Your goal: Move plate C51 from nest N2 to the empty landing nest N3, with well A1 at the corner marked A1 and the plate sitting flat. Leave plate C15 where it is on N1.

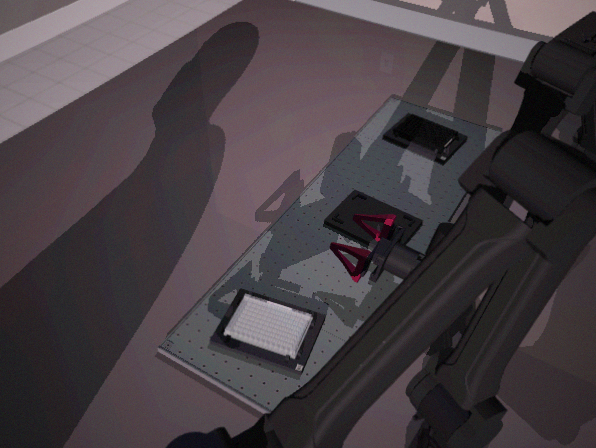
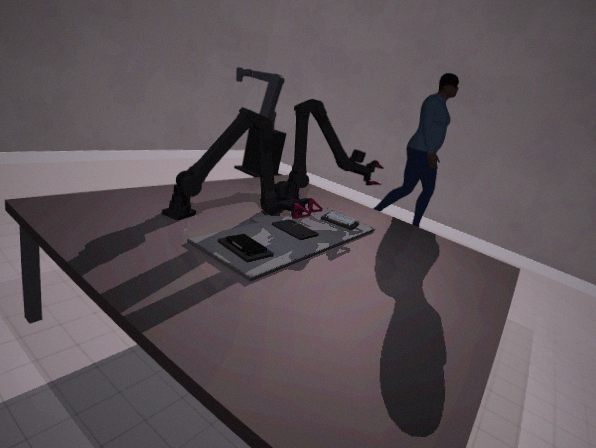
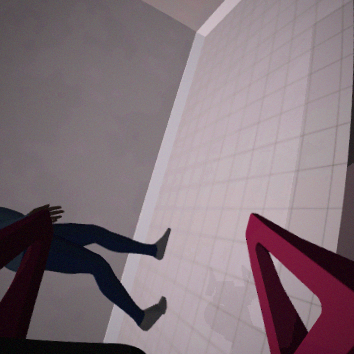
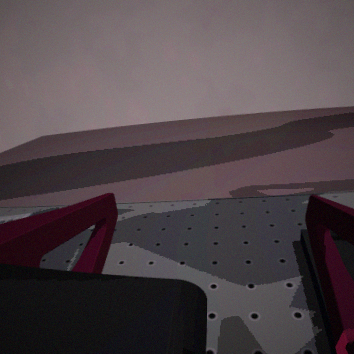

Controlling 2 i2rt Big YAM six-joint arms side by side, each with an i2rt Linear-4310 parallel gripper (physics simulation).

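Observation:
A white well plate (image 1: pixel 270 325) (image 2: pixel 340 219) lies in a dark nest at one end of the board. A black well plate (image 1: pixel 425 132) (image 2: pixel 245 246) lies in a nest at the other end. An empty black nest (image 1: pixel 345 212) (image 2: pixel 295 229) is between them. The plate and nest labels are too small to read. My right gripper (image 1: pixel 344 230) (image 2: pixel 306 207) (image 4: pixel 208 205) is open and empty, above the board near the empty nest, on the side towards the white plate. My left gripper (image 2: pixel 380 174) (image 3: pixel 150 222) is open and empty, raised away from the board.
The perforated board (image 1: pixel 200 350) (image 2: pixel 210 250) lies on a large brown table (image 1: pixel 250 150) (image 2: pixel 310 325). A person (image 2: pixel 432 125) (image 3: pixel 95 265) is beyond the table, behind my left gripper. Another grey arm (image 2: pixel 271 95) stands behind my two arms. Dark shadows cross the board and table.

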